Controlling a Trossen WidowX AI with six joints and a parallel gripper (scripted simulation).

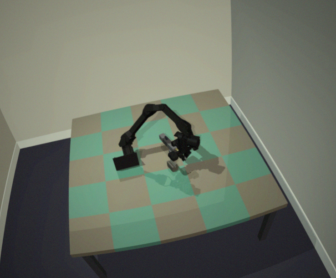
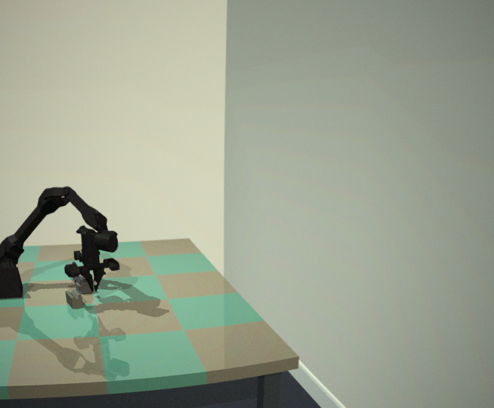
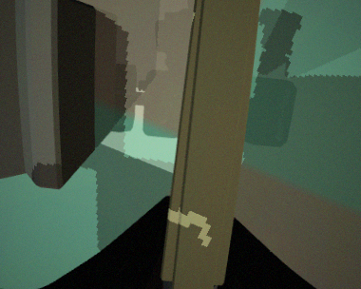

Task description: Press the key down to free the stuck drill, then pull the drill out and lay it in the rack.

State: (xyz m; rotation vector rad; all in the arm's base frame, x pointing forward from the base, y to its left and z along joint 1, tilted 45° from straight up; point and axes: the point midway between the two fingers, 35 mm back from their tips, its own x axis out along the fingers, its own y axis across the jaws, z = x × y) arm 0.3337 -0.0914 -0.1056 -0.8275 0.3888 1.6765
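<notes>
Now: gripper tip 1 cm past the drill, 4 cm to the right of it and 3 cm below it. Also, from my gripper tip: rack 7 cm behind, 1 cm to the left, 3 cm below.
</notes>
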